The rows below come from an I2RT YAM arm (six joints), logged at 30 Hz.
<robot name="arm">
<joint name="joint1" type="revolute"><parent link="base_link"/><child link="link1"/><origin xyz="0 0 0.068"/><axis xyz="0 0 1"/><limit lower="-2.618" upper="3.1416"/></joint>
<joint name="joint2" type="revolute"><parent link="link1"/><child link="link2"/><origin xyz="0.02 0.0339 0.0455"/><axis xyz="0 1 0"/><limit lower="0" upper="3.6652"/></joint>
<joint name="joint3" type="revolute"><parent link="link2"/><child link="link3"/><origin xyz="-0.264 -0.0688 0"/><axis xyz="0 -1 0"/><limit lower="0" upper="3.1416"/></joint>
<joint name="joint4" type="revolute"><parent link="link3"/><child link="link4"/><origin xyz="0.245 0.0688 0.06"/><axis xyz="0 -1 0"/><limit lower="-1.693" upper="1.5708"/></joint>
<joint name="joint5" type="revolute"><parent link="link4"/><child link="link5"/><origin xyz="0.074 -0.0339 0.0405"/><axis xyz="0 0 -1"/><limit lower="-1.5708" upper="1.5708"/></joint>
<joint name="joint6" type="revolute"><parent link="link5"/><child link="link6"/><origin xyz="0.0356 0 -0.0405"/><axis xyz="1 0 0"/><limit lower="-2.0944" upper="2.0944"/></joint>
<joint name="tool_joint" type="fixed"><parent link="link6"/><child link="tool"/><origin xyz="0 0 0" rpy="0 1.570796 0"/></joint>
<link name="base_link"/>
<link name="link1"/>
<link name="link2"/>
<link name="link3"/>
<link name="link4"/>
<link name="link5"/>
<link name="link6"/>
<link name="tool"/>
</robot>
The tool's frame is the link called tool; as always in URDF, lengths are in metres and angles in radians.
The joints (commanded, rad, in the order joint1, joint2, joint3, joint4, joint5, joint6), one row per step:
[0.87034, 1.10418, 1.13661, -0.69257, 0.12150, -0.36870]
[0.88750, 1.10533, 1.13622, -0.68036, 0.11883, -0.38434]
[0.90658, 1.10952, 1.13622, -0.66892, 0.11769, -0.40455]
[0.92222, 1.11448, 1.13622, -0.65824, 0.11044, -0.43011]
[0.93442, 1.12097, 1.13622, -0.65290, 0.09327, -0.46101]
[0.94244, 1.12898, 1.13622, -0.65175, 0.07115, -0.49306]
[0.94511, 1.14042, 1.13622, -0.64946, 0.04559, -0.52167]
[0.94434, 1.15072, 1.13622, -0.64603, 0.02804, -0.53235]
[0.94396, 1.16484, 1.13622, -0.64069, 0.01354, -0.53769]
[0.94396, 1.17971, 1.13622, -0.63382, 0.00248, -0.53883]
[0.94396, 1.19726, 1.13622, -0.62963, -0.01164, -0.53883]
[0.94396, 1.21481, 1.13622, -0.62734, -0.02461, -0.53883]
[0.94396, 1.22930, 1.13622, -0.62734, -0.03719, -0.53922]
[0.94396, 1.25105, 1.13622, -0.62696, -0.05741, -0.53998]
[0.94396, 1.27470, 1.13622, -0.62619, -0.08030, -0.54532]
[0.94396, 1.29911, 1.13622, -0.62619, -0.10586, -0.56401]
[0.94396, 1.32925, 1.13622, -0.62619, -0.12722, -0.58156]
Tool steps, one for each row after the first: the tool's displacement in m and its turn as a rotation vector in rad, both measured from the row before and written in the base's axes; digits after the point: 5 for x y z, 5 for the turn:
[-0.00238, 0.00349, 0.00068, -0.00005, -0.01384, 0.02873]
[-0.00236, 0.00422, 0.00011, -0.00577, -0.01502, 0.03207]
[-0.00191, 0.00395, -0.00014, -0.00757, -0.01443, 0.03661]
[-0.00161, 0.00368, -0.00097, -0.01212, -0.00904, 0.04429]
[-0.00097, 0.00324, -0.00169, -0.01497, -0.00437, 0.04485]
[0.00043, 0.00323, -0.00236, -0.01305, 0.00043, 0.04030]
[0.00119, 0.00239, -0.00202, -0.00456, 0.00609, 0.01964]
[0.00177, 0.00316, -0.00274, -0.00442, 0.00906, 0.01433]
[0.00193, 0.00334, -0.00284, -0.00296, 0.00956, 0.00936]
[0.00206, 0.00370, -0.00375, -0.00559, 0.01506, 0.01094]
[0.00197, 0.00351, -0.00399, -0.00747, 0.01570, 0.00993]
[0.00146, 0.00278, -0.00350, -0.00707, 0.01492, 0.00977]
[0.00211, 0.00414, -0.00529, -0.00969, 0.02299, 0.01556]
[0.00220, 0.00442, -0.00582, -0.01133, 0.02274, 0.02034]
[0.00208, 0.00442, -0.00617, -0.01563, 0.01706, 0.03127]
[0.00275, 0.00509, -0.00779, -0.02082, 0.01915, 0.02737]

